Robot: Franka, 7 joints.
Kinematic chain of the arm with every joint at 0, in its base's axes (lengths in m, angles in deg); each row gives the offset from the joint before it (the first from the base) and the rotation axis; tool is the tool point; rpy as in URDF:
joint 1: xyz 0 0 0.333 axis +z
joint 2: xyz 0 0 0 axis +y
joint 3: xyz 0 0 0.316 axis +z
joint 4: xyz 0.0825 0 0 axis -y
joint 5: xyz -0.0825 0 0.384 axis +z
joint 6: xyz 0 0 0 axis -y
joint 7: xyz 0.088 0 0 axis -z
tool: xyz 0 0 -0.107 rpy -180 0 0
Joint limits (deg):
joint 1: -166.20..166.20
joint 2: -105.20..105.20
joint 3: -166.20..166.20
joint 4: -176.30..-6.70
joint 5: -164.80..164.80
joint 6: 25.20..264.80
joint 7: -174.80..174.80
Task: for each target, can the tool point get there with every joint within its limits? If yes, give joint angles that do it. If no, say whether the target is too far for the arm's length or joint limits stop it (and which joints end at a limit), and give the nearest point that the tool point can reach.
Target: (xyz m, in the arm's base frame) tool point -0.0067 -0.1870 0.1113
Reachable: yes | joints 137.37 -56.69 122.43 -162.32 81.66 45.83 -142.05
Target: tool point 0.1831 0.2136 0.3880
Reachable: yes | joints -99.05 36.03 125.28 -158.89 53.40 76.92 -75.99
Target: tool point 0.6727 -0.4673 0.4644
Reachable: yes | joints 126.45 -84.63 -93.35 -26.89 68.75 105.85 31.56
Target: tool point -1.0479 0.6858 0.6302
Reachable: no: too far | nearest point -0.6984 0.4571 0.5311 | short by 0.429 m
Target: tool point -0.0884 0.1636 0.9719
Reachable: yes | joints 45.42 -46.47 22.38 -107.79 11.02 223.52 18.95
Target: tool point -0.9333 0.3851 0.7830
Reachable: no: too far | nearest point -0.7243 0.2989 0.6823 | short by 0.247 m
